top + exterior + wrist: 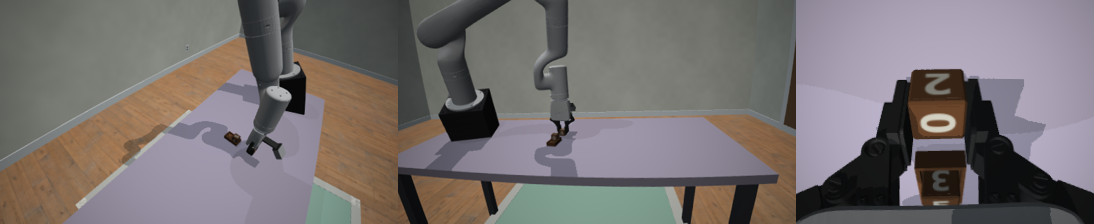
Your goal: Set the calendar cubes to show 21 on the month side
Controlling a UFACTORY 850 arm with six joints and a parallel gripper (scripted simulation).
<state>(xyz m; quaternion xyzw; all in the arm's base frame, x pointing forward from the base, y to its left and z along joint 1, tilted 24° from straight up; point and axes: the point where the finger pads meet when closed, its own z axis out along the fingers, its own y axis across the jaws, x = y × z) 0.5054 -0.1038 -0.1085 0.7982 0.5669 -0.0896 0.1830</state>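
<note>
My hand is 1 cm above the brown cube. From my hand the other things lie so: digit cube: 8 cm to the right, 3 cm behind, 1 cm below; then brown tray: 10 cm to the right, 4 cm behind, 2 cm below.
</note>
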